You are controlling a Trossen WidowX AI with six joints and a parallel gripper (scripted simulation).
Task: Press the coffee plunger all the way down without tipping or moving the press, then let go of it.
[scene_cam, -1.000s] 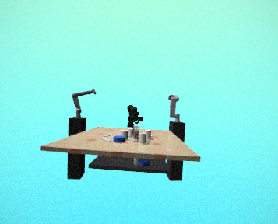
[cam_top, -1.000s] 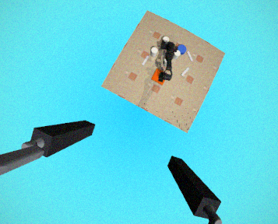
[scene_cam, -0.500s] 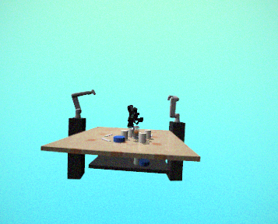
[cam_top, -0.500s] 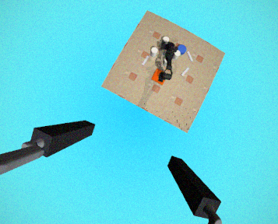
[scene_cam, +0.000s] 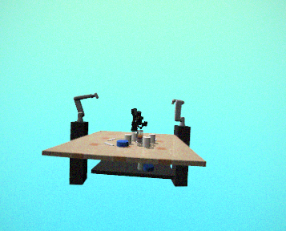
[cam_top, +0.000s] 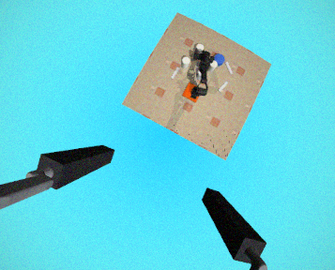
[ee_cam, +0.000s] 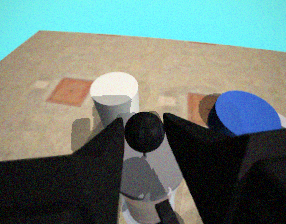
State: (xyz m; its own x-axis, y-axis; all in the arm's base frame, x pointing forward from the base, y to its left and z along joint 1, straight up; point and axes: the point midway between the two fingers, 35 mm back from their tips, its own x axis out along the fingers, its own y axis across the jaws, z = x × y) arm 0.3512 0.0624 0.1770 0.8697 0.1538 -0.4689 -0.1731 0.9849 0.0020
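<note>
Right now the coffee plunger is 20 mm behind my gripper tip and 70 mm below it. From my gripper tip the other things lie so: coffee press 40 mm behind, 10 mm to the right, 90 mm below.
</note>
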